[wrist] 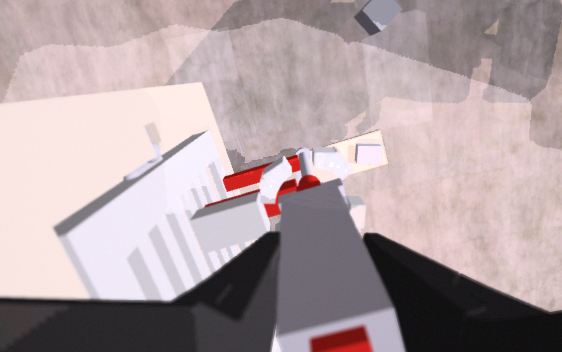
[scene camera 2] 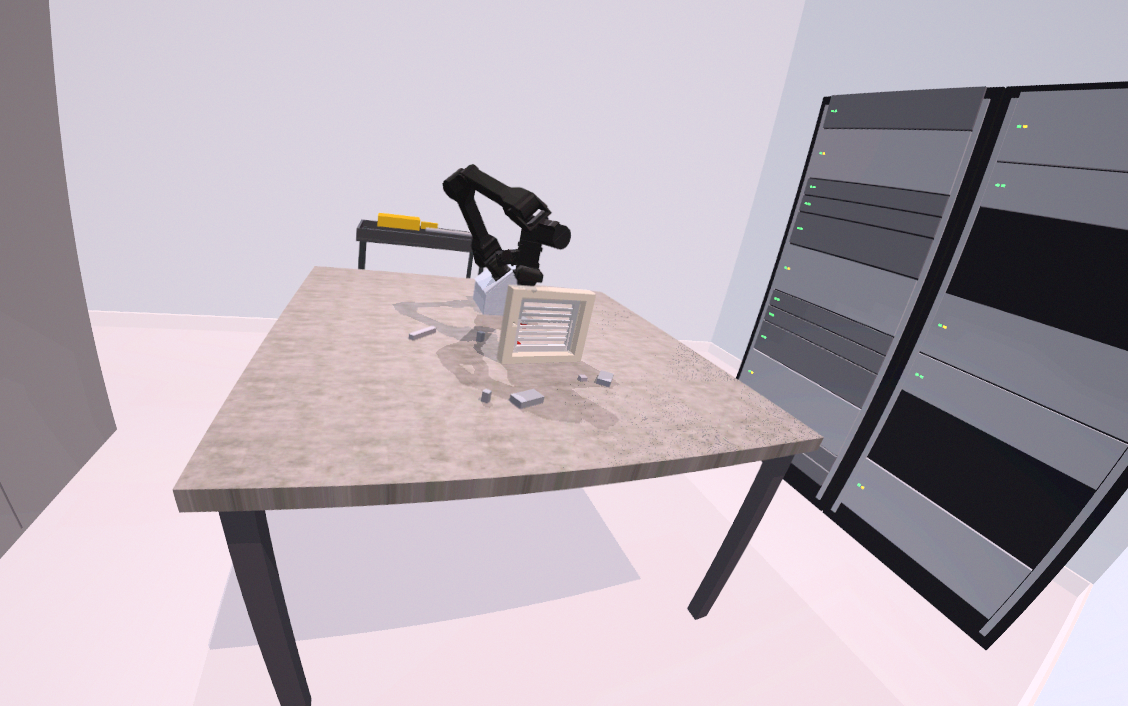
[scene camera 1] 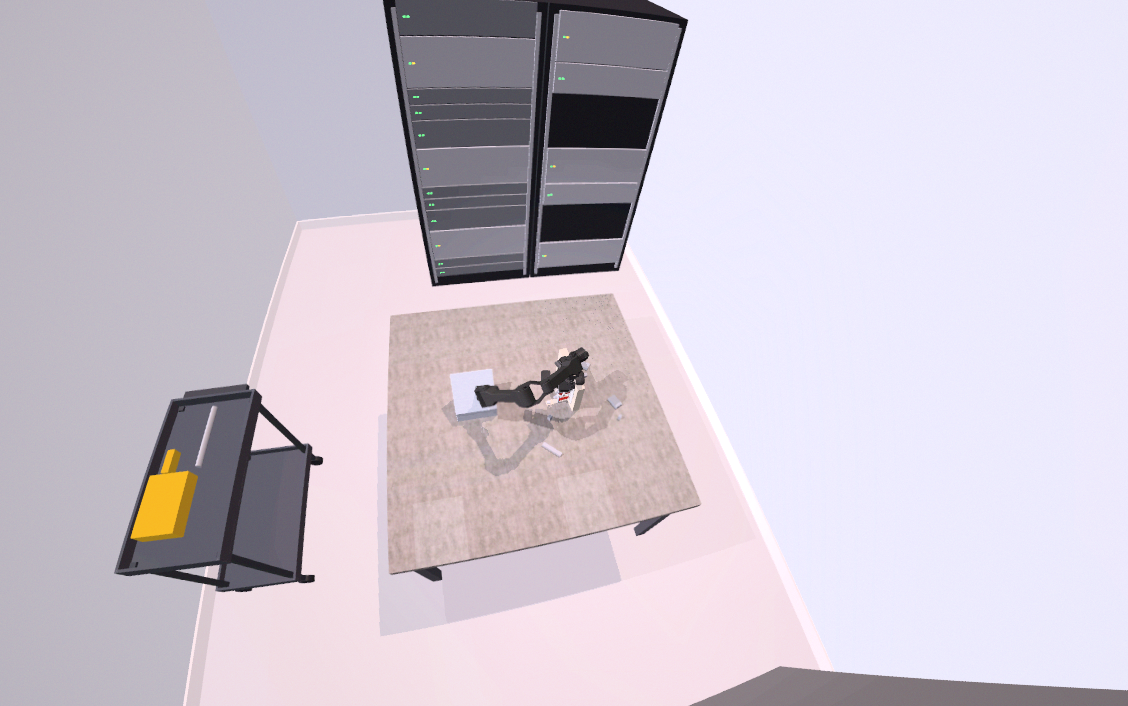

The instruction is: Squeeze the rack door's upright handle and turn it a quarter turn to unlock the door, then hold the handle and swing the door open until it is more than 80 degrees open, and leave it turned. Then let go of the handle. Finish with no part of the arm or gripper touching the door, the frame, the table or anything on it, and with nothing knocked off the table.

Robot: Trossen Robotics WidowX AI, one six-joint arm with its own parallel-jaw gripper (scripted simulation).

Observation:
I see my gripper [scene camera 2: 520,300] and a rack door [scene camera 2: 522,323].
My gripper shows as well in the wrist view [wrist: 321,246]. The rack door also shows in the wrist view [wrist: 166,227].

